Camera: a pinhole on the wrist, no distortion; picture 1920 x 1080 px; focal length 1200.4 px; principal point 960.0 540.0 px. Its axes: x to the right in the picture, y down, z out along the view. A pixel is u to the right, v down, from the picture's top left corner.
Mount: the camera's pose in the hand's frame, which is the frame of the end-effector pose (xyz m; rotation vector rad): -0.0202 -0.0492 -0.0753 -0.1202 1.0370 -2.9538
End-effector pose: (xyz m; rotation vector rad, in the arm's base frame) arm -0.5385 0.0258 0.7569 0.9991 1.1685 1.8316
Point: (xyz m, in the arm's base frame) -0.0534 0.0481 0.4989
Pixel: 1595.0 414.8
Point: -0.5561 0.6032 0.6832
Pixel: outside the picture
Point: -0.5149 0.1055 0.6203
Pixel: 612.7 794.1
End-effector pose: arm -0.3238 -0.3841 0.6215 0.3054 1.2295 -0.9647
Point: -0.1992 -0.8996 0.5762
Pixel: 331.9 65.7
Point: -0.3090 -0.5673 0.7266
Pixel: 1007.9 75.2
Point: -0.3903 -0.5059 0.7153
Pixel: 1114.4 446.5
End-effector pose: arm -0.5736 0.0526 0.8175 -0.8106 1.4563 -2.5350
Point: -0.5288 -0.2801 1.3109
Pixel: 440.8 115.1
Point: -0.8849 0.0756 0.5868
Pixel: behind the camera
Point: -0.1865 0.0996 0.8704
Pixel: outside the picture
